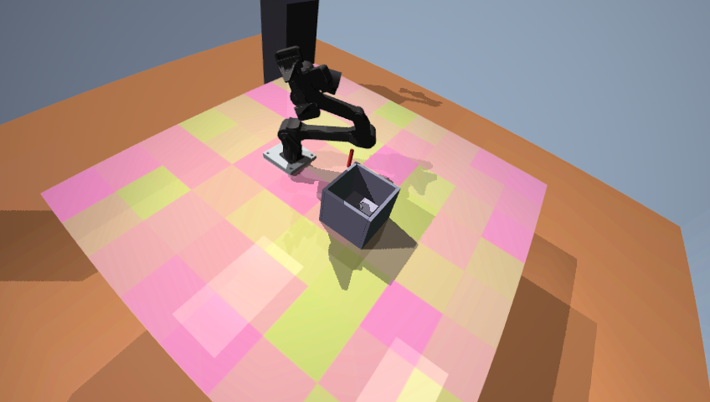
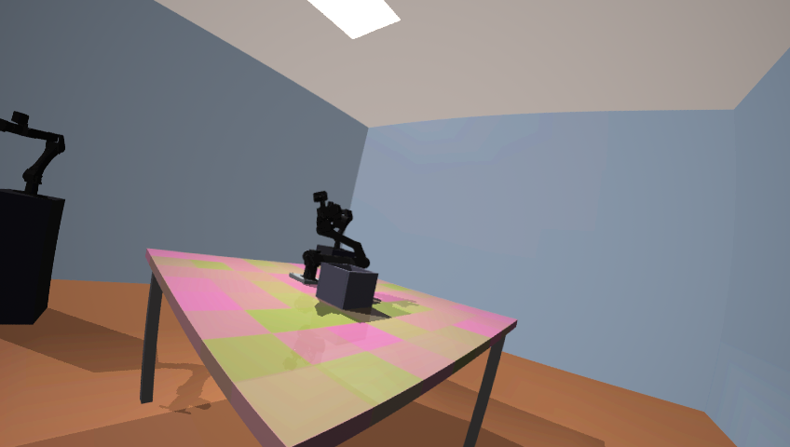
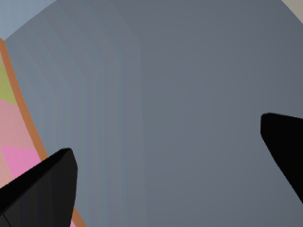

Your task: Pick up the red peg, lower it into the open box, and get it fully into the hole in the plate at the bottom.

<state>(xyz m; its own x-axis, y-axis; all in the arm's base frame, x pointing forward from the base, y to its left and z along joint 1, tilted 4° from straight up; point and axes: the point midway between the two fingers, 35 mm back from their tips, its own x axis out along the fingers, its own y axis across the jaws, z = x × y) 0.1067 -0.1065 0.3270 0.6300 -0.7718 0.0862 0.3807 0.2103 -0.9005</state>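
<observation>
Right now my gripper tip is 30 mm short of the red peg, 240 mm to the right of it and 310 mm above it.
</observation>
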